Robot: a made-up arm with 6 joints.
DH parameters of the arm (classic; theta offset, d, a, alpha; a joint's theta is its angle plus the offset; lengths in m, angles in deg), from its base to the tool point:
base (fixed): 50.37 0 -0.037 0
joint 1: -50.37 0.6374 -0.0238 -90
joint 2: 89.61 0 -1.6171 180
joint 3: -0.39 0.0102 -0.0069 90
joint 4: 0 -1.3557 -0.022 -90
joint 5: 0 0.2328 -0.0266 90
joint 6: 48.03 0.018 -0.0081 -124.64
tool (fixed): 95.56 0.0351 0 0
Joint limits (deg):
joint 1: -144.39..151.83
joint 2: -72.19..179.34
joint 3: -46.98..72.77
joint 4: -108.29..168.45
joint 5: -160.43..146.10
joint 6: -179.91..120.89
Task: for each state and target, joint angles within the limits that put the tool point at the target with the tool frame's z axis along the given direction. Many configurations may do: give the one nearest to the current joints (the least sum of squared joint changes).
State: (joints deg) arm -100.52 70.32 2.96 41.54 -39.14 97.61
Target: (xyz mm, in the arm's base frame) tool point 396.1 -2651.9 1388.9 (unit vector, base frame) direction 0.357 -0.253 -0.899
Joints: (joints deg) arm -78.51 54.09 37.84 49.98 -49.03 114.62
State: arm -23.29 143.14 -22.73 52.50 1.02 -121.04
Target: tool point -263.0 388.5 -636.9 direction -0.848 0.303 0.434
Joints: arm -72.89 145.23 -46.42 62.01 3.38 -133.90
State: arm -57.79 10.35 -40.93 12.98 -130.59 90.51
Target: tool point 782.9 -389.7 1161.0 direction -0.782 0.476 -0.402
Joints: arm -10.07 2.03 -46.98 -16.87 -160.17 45.75
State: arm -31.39 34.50 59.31 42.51 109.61 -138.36
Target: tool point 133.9 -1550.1 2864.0 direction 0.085 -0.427 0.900
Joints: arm -75.19 12.50 36.07 19.74 92.64 -120.68
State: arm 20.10 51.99 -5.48 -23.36 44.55 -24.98
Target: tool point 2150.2 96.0 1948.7 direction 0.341 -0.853 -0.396
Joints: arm 7.95 32.39 38.25 -61.39 51.74 -32.41
